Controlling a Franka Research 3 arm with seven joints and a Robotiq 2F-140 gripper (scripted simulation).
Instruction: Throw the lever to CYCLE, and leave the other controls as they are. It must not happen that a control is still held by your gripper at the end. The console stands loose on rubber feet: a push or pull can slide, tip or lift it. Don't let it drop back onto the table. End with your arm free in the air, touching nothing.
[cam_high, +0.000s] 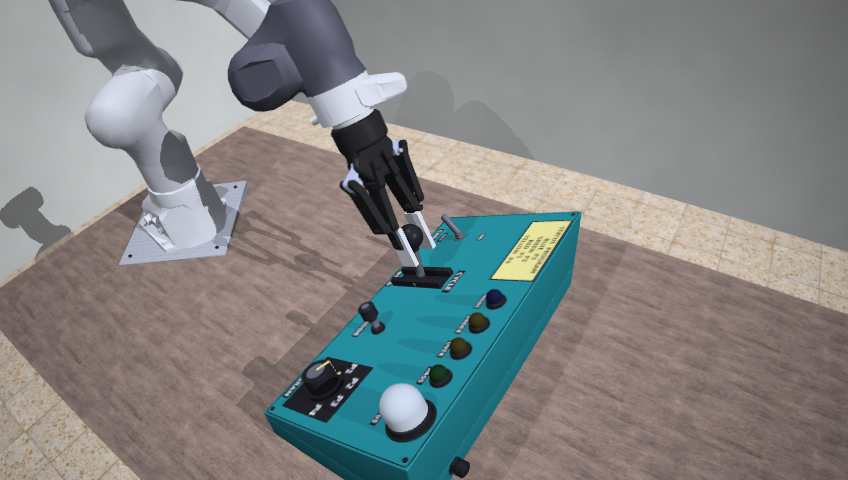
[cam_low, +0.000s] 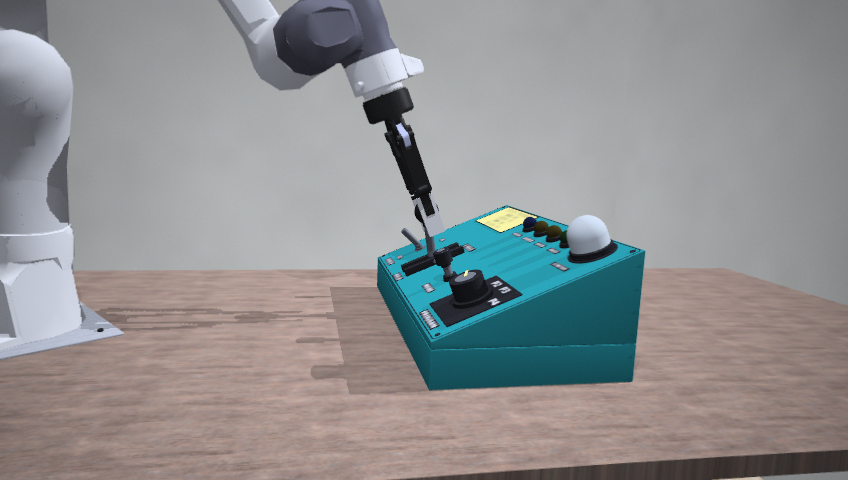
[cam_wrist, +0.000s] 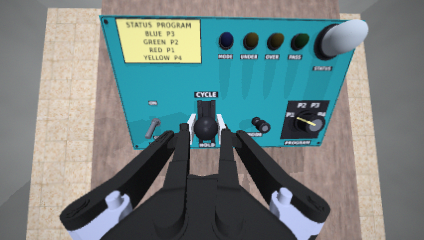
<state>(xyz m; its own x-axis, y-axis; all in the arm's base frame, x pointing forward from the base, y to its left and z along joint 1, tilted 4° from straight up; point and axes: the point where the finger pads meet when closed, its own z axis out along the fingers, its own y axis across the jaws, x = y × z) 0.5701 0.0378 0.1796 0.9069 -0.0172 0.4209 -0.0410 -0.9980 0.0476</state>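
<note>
The teal console is 80 mm below my hand, 60 mm to the right of it and 50 mm ahead of it. The rest, counted from my hand: black switch (120 mm to the right, 60 mm below); small toggle (120 mm to the left, 60 mm below); rotary selector (230 mm to the right, 60 mm below).
</note>
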